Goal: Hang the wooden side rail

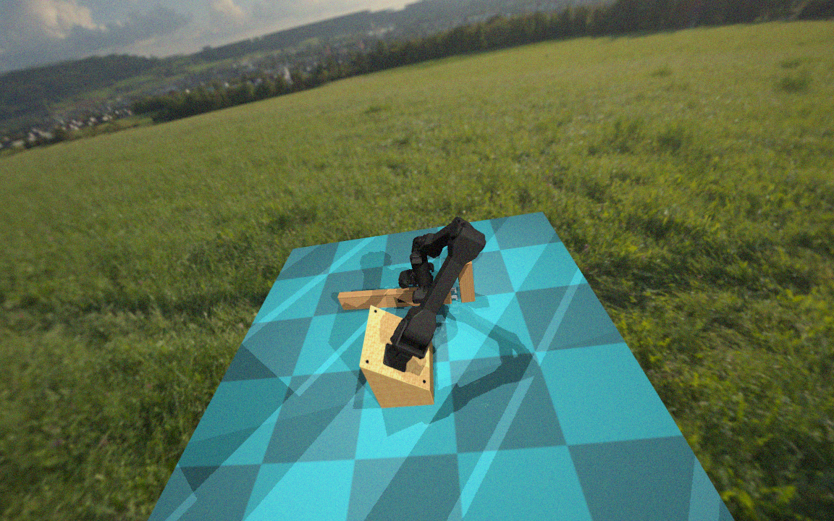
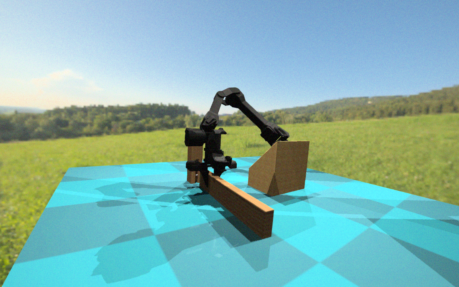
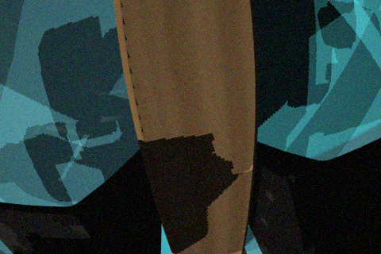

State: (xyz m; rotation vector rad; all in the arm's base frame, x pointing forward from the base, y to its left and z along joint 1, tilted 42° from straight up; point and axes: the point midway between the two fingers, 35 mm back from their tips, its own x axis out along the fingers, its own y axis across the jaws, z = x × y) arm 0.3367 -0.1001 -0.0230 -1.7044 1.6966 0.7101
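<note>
The headboard post lies 150 mm to the right of my gripper tip, 70 mm above it and 10 mm ahead of it.
</note>
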